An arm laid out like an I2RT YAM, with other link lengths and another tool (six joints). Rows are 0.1 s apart.
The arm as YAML. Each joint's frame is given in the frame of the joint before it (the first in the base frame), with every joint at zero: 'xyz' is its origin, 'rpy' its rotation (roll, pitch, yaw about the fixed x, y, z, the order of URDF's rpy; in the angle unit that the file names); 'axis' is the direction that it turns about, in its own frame. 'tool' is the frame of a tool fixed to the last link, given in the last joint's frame.
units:
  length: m
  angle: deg
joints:
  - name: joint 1
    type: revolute
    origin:
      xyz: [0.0, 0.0, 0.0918]
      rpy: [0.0, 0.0, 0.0]
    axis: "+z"
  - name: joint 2
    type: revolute
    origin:
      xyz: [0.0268, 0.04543, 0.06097]
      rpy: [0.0, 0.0, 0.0]
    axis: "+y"
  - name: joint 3
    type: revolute
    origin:
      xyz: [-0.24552, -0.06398, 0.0]
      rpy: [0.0, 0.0, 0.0]
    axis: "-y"
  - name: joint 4
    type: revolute
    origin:
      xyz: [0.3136, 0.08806, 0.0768]
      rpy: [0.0, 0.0, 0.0]
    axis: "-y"
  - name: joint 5
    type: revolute
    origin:
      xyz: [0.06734, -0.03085, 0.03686]
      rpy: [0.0, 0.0, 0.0]
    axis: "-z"
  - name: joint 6
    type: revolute
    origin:
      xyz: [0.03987, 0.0, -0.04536]
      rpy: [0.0, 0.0, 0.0]
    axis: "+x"
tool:
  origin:
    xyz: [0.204, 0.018, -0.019]
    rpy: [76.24, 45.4, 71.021]
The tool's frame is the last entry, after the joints.
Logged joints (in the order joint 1, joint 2, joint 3, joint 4, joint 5, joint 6), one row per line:
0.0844 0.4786 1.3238 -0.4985 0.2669 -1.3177
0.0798 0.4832 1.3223 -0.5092 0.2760 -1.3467
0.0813 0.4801 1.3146 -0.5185 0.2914 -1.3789
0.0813 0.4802 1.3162 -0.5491 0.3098 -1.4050
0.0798 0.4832 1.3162 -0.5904 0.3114 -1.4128
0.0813 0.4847 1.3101 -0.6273 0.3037 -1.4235
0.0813 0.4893 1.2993 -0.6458 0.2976 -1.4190
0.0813 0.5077 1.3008 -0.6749 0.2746 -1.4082
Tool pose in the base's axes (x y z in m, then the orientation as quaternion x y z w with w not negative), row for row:
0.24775 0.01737 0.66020 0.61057 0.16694 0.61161 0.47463
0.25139 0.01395 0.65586 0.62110 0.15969 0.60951 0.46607
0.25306 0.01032 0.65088 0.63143 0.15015 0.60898 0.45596
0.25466 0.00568 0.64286 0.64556 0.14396 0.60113 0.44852
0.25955 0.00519 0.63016 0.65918 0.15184 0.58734 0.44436
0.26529 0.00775 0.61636 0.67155 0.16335 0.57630 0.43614
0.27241 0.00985 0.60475 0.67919 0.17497 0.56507 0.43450
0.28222 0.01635 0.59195 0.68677 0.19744 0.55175 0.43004
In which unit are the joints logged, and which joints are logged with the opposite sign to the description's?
The joints are logged in radians. Opposite sign: joint 6.
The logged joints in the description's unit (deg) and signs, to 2 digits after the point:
4.84 27.42 75.85 -28.56 15.29 75.50
4.57 27.69 75.76 -29.18 15.81 77.16
4.66 27.51 75.32 -29.71 16.70 79.01
4.66 27.51 75.41 -31.46 17.75 80.50
4.57 27.69 75.41 -33.83 17.84 80.95
4.66 27.77 75.06 -35.94 17.40 81.56
4.66 28.03 74.44 -37.00 17.05 81.30
4.66 29.09 74.53 -38.67 15.73 80.68

